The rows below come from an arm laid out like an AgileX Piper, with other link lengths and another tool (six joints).
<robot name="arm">
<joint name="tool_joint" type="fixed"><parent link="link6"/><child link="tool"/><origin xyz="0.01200 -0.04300 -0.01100" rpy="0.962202 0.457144 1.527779"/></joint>
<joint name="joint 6" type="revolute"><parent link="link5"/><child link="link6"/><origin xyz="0.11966 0.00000 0.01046"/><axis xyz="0.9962 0 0.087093"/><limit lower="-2.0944" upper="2.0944"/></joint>
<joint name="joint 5" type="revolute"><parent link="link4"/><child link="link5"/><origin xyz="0.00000 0.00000 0.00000"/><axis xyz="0 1 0"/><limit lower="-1.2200" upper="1.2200"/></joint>
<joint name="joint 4" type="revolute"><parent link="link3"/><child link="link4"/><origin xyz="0.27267 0.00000 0.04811"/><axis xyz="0.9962 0 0.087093"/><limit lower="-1.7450" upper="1.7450"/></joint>
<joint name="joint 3" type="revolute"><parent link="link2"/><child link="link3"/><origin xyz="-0.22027 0.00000 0.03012"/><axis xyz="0 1 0"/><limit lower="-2.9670" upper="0.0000"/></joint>
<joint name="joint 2" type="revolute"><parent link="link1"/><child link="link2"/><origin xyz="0.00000 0.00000 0.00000"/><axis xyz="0 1 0"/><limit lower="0.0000" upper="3.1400"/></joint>
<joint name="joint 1" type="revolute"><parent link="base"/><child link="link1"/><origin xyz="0.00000 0.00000 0.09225"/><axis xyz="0 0 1"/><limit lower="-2.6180" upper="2.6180"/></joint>
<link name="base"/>
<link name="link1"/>
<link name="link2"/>
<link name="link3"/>
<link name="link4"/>
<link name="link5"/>
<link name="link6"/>
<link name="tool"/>
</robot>
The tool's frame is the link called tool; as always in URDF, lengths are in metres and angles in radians.
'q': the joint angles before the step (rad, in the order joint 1, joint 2, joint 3, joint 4, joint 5, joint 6). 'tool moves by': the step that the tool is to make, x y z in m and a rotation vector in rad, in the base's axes. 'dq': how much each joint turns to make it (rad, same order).
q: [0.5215, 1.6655, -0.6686, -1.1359, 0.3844, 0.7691]
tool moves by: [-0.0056, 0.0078, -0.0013, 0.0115, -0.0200, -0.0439]
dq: [0.0494, 0.0138, -0.0042, -0.0500, 0.0397, 0.1343]
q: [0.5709, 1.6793, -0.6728, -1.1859, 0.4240, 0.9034]
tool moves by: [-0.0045, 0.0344, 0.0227, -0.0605, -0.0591, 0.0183]
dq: [0.1490, 0.0002, -0.0727, 0.0441, 0.1601, 0.0041]
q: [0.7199, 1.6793, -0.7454, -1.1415, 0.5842, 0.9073]
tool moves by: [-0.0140, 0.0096, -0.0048, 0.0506, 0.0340, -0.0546]
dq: [0.0509, -0.0001, -0.0055, 0.0969, 0.0205, 0.0264]
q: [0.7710, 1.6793, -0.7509, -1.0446, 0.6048, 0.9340]
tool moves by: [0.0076, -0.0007, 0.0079, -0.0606, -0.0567, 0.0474]
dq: [-0.0001, 0.0032, -0.0002, -0.1118, 0.0264, 0.0259]
